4 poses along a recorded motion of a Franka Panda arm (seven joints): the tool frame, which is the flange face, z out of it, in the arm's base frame.
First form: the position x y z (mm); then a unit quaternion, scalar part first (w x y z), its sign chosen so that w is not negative.
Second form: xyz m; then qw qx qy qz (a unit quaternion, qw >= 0). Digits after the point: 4 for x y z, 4 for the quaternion.
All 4 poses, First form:
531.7 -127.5 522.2 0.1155 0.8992 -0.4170 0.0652
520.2 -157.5 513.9 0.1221 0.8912 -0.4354 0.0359
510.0 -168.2 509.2 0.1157 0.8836 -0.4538 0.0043
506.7 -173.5 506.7 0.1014 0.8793 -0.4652 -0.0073
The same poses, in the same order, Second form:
0.5317 -0.1275 0.5222 0.1155 0.8992 -0.4170 0.0652
0.5202 -0.1575 0.5139 0.1221 0.8912 -0.4354 0.0359
0.5100 -0.1682 0.5092 0.1157 0.8836 -0.4538 0.0043
0.5067 -0.1735 0.5067 0.1014 0.8793 -0.4652 -0.0073

